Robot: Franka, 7 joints.
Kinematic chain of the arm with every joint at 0, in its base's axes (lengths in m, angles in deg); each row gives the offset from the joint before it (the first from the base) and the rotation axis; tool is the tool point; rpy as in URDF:
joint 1: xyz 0 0 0.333 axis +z
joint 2: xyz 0 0 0 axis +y
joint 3: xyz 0 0 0.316 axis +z
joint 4: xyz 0.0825 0 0 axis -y
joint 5: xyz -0.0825 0 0.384 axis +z
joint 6: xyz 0 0 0 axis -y
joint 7: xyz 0.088 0 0 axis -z
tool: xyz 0 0 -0.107 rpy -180 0 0
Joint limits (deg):
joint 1: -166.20..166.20
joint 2: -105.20..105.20
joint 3: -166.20..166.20
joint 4: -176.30..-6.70
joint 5: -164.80..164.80
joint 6: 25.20..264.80
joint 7: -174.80..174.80
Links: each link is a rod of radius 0.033 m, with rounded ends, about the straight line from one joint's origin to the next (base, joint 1, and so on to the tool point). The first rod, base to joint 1, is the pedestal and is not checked.
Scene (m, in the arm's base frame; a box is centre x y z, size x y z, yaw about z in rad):
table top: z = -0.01
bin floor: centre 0.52 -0.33 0 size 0.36 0.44 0.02 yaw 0.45
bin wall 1: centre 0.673 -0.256 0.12 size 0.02 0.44 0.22 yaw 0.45
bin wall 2: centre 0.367 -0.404 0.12 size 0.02 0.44 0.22 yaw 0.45
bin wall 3: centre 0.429 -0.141 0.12 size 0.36 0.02 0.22 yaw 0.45
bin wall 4: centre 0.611 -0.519 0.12 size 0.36 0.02 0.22 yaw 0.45
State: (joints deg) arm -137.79 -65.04 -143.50 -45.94 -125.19 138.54 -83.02
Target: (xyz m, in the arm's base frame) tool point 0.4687 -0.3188 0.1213
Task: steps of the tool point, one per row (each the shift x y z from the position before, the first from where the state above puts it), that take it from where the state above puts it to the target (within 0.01 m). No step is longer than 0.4 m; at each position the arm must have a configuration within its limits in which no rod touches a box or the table.
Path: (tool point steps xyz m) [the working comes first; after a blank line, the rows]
Joints at the target: -23.65 38.17 -15.06 -111.32 -123.62 164.84 -83.02
Straight joint move there: touches bin wall 2.

1: -0.3086 0.0886 0.1178
2: -0.3260 -0.0653 0.1255
3: -0.2628 -0.2214 0.1111
4: -0.1255 -0.3306 0.0737
5: 0.0502 -0.3529 0.0187
6: 0.2100 -0.2766 -0.0434
7: 0.3013 -0.1246 -0.0992
8: 0.2942 0.0525 -0.1373
9: 0.1948 0.1956 -0.1486
10: 0.0128 -0.0059 -0.1232
11: -0.0128 0.0059 -0.1267

